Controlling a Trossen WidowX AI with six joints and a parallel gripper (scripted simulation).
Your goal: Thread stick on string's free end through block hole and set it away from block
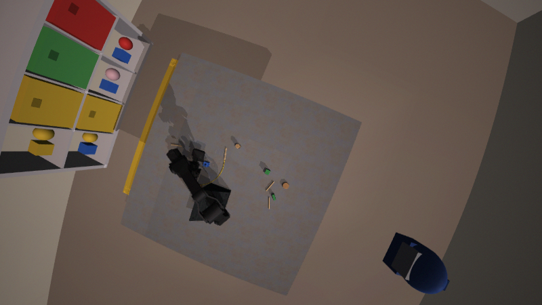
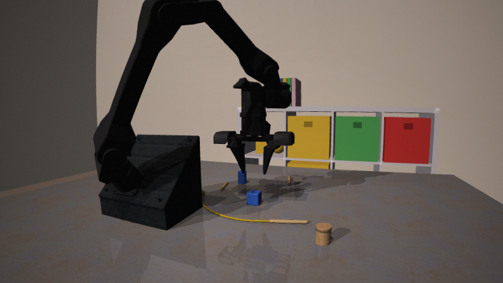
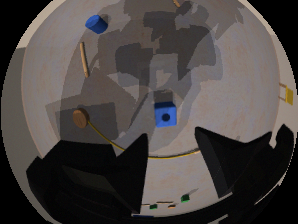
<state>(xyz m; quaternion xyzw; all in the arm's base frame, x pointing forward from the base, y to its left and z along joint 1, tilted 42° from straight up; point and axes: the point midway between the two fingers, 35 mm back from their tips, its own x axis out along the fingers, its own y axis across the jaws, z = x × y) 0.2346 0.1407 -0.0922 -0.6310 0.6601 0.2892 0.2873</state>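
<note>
Right now the blue block is 6 cm below my gripper tip. Also, from my gripper tip: blue cylinder (17 cm to the left, 9 cm behind, 6 cm below); then wooden cylinder (17 cm to the right, 17 cm ahead, 6 cm below).
</note>
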